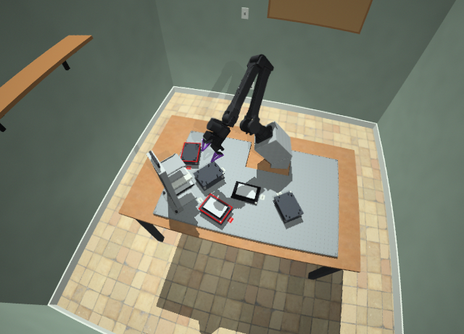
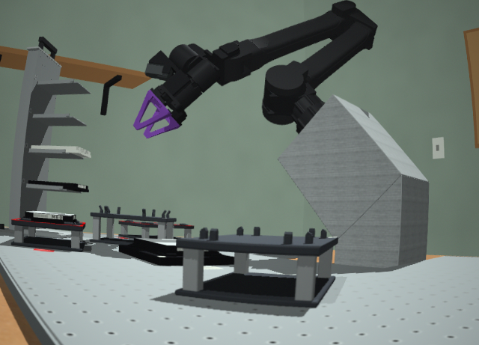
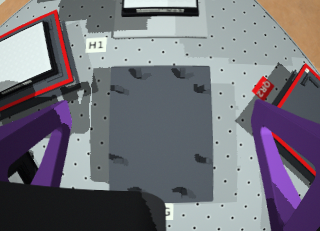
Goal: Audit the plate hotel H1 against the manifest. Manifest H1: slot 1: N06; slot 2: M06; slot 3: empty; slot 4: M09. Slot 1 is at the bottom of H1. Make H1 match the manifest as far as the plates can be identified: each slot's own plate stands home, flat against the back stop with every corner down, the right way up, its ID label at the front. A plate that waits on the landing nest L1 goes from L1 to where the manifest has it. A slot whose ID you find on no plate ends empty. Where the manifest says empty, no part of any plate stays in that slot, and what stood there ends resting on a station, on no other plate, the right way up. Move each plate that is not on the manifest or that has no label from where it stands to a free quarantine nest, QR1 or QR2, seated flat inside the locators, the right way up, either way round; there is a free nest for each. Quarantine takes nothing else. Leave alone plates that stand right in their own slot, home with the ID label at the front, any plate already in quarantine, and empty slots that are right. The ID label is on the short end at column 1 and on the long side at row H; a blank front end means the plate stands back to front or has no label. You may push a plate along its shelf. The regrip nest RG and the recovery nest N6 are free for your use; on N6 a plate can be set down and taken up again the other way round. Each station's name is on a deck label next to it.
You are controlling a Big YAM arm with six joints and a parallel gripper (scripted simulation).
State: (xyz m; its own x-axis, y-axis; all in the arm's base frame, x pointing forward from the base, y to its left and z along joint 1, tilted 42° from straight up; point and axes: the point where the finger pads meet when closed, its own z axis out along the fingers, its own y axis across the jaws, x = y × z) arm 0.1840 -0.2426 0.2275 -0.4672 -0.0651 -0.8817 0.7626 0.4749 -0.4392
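My gripper is now 130 mm short of the white well plate, 150 mm to the left of it and 50 mm above it. The rest, counted from my hand: plate hotel H1: 180 mm ahead, 210 mm to the right, 30 mm below; then regrip nest: 10 mm ahead, 10 mm to the right, 190 mm below; then RG deck label: 60 mm behind, 70 mm to the left, 240 mm below.
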